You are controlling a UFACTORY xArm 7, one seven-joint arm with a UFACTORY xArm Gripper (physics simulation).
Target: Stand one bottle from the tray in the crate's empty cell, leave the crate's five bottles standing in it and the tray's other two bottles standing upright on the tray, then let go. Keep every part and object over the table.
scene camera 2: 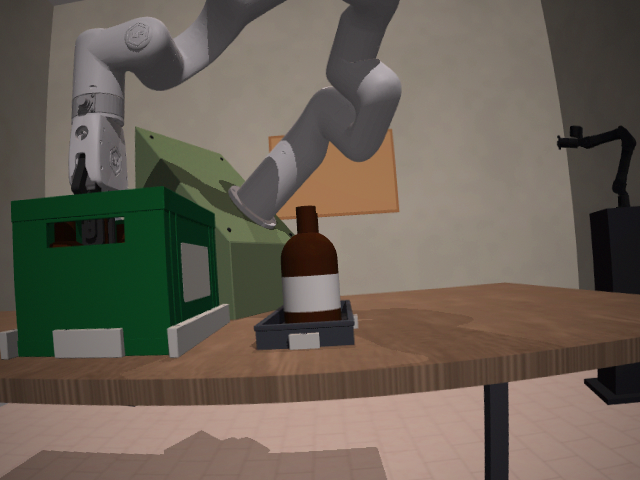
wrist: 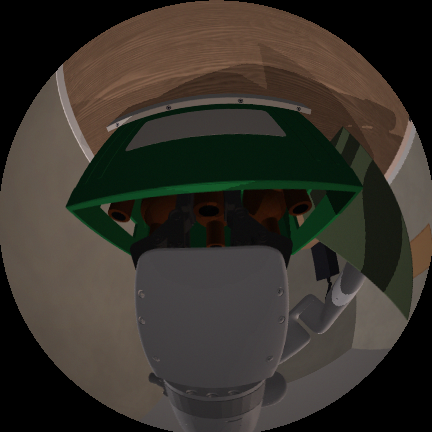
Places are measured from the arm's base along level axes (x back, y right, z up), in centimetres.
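Where they show: arm's base, origin of its link: (scene camera 2: 251, 208).
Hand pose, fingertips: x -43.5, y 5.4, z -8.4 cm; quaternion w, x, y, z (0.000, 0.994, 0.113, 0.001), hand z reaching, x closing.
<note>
Things, the pixels of their centre, and the offset from my fingertips. "spot": a spot on its surface instead. Level surfaces: height alone.
- green crate, middle of its body: (scene camera 2: 130, 273) (wrist: 209, 182) dx +1.0, dy -4.5, dz -4.0 cm
- brown bottle, middle of its body: (wrist: 208, 155) dx +0.0, dy +0.0, dz -4.2 cm
- gripper body, middle of its body: (wrist: 213, 200) dx +2.4, dy -9.0, dz -4.2 cm
- brown bottle with a white label, middle of its body: (scene camera 2: 309, 266) dx +7.9, dy -27.3, dz -4.5 cm
- dark tray, a spot on its surface: (scene camera 2: 268, 338) spot: dx -6.4, dy -26.4, dz -11.6 cm
- wooden table's, height of its surface: dz -12.8 cm
The green crate (scene camera 2: 93, 289) (wrist: 215, 165) stands at the left of scene camera 2. My gripper (scene camera 2: 101, 230) (wrist: 208, 180) points down with its fingers inside the crate, below the rim, shut on a brown bottle (wrist: 209, 212) whose neck shows between them. Several other brown bottles stand around it in the crate, such as the left one (wrist: 121, 211), the right one (wrist: 300, 207) and one nearer the gripper body (wrist: 215, 232). Their bases, and that of the held bottle, are hidden. A brown bottle with a white label (scene camera 2: 311, 258) stands upright on the dark tray (scene camera 2: 268, 338); a second bottle there cannot be made out.
A green angled panel housing (scene camera 2: 258, 268) (wrist: 385, 225) stands behind and beside the crate. Pale rails (scene camera 2: 199, 330) (wrist: 205, 102) run along the crate's base. The wooden table's (scene camera 2: 439, 330) (wrist: 215, 45) front edge passes close before crate and tray. My arm arches above them.
</note>
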